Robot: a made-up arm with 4 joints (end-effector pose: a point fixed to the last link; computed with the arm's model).
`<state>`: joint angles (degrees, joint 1 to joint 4).
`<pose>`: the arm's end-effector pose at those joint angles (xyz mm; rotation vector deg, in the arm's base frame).
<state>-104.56 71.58 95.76 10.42</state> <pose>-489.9 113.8 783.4 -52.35 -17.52 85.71</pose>
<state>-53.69 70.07 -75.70 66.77</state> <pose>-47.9 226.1 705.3 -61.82 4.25 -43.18</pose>
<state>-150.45 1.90 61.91 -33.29</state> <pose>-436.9 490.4 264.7 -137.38 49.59 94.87</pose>
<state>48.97 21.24 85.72 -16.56</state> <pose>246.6 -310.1 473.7 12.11 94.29 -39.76</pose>
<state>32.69 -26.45 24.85 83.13</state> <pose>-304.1 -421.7 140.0 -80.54 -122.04 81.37</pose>
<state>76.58 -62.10 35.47 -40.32</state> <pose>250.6 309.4 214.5 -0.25 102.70 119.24</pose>
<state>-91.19 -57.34 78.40 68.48</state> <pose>-576.8 287.7 -83.8 -150.87 65.44 51.15</pose>
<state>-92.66 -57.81 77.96 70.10</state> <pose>-563.6 301.1 -87.4 -149.15 66.98 49.02</pose>
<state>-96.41 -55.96 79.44 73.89</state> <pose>-527.6 357.9 -74.0 -140.30 73.21 46.96</pose>
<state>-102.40 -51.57 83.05 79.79</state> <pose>-453.8 444.8 -38.7 -123.84 83.12 44.24</pose>
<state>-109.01 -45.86 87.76 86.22</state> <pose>-351.5 517.1 10.8 -104.15 92.67 40.81</pose>
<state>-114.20 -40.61 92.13 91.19</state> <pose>-260.3 551.7 56.8 -87.42 99.04 38.09</pose>
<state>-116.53 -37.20 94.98 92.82</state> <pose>-217.7 563.2 85.0 -78.63 101.69 38.18</pose>
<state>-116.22 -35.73 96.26 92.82</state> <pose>-214.5 566.3 96.7 -76.55 101.92 39.63</pose>
